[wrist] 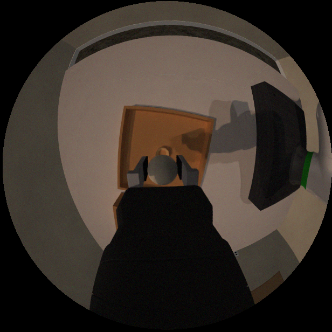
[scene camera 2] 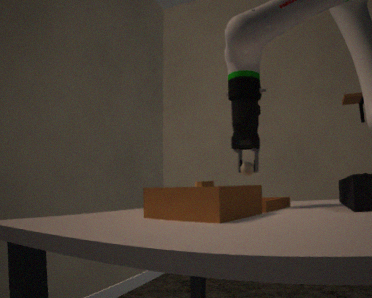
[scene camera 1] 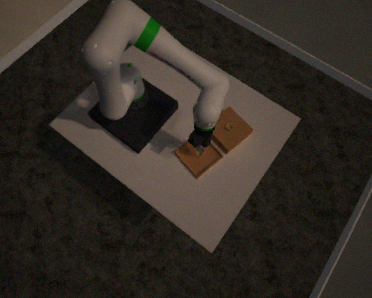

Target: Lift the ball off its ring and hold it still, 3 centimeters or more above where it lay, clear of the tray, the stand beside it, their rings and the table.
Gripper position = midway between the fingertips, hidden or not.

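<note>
Scene camera 1 gives me an orange tray [scene camera 1: 197, 163] and a stand [scene camera 1: 230, 130]. In scene camera 2 I find the stand [scene camera 2: 206, 203] again, together with my gripper [scene camera 2: 248, 172]. The wrist view has my gripper [wrist: 162, 162] as well, and there I also see a pale ball [wrist: 162, 169] and the tray [wrist: 145, 131].
</note>
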